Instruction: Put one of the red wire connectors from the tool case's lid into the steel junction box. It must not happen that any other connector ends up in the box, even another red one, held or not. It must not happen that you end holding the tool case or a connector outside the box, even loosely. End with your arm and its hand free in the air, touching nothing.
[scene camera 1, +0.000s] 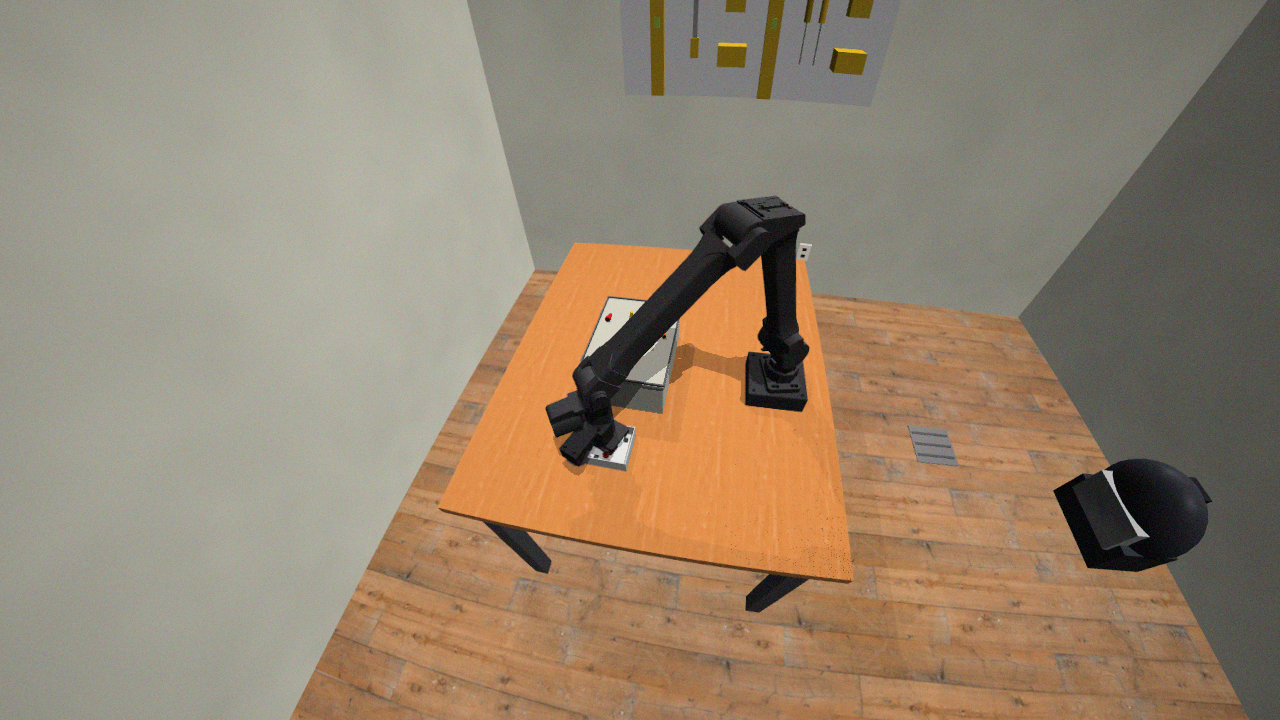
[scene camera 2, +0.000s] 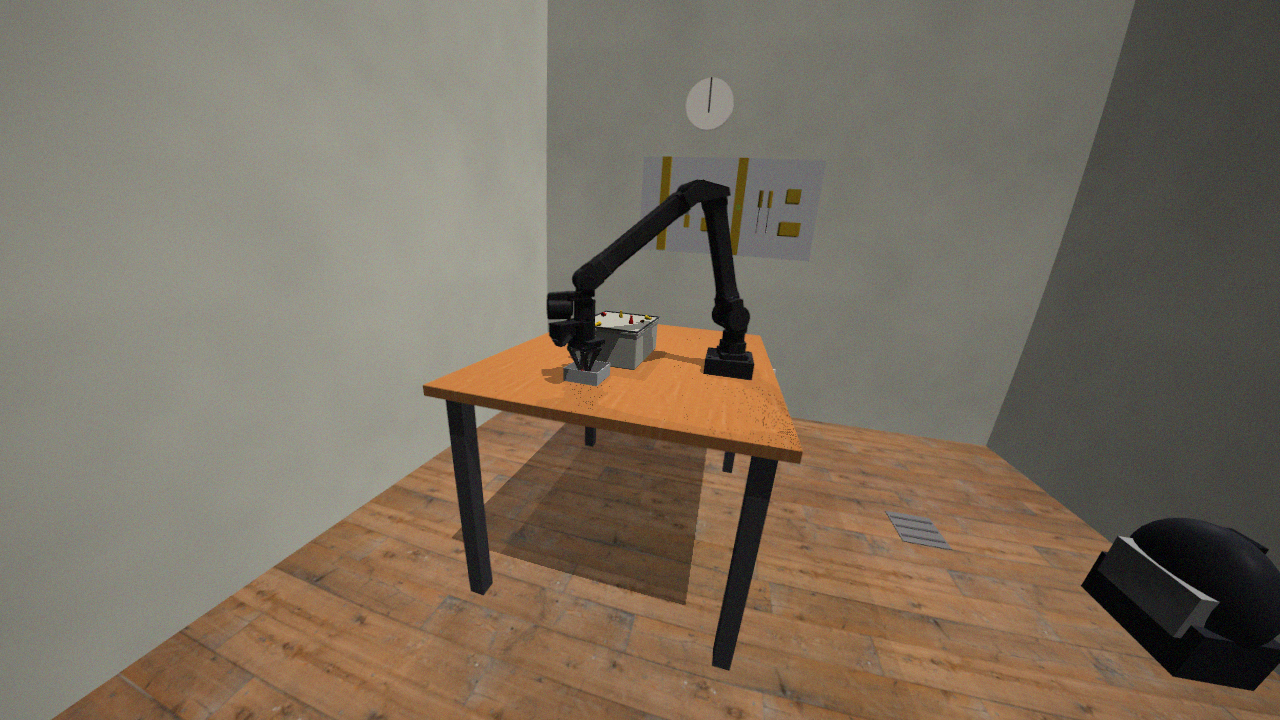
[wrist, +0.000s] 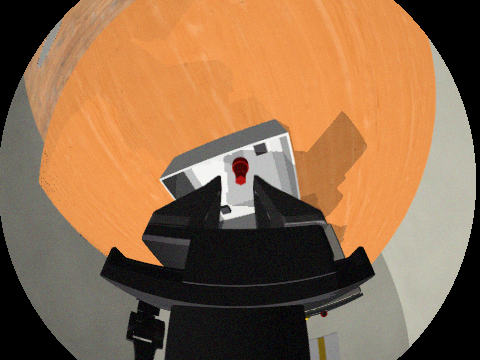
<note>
I see my gripper (scene camera 2: 584, 371) and a grey tool case (scene camera 1: 645, 388).
The grey tool case also shows in scene camera 2 (scene camera 2: 626, 345) and in the wrist view (wrist: 354, 294). My gripper also shows in the wrist view (wrist: 237, 181).
</note>
